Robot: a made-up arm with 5 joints.
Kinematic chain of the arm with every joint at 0, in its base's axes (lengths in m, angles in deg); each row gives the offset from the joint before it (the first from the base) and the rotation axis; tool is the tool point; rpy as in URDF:
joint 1: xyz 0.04 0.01 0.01 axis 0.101 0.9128 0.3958
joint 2: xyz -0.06 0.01 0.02 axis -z
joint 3: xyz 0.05 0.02 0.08 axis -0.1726 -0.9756 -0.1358
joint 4: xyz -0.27 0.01 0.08 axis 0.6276 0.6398 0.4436
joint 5: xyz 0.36 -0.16 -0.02 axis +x
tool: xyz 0.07 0 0.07 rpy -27.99 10.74 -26.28
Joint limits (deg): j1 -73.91..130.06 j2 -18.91..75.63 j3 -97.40..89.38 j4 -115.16..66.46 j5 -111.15..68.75
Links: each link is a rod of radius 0.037 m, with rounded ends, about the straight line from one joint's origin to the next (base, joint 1, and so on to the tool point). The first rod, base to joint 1, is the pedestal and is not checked.
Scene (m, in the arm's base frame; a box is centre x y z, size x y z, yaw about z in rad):
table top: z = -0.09
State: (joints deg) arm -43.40 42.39 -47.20 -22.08 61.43
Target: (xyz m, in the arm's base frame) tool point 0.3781 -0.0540 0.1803
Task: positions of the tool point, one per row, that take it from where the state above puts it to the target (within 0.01 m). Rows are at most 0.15 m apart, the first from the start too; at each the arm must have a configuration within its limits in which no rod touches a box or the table.
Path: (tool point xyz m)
1: -0.0500 -0.3326 0.2019
2: 0.0810 -0.3079 0.2425
3: 0.2071 -0.2495 0.2487
4: 0.3108 -0.1620 0.2247
5: 0.3781 -0.0540 0.1803

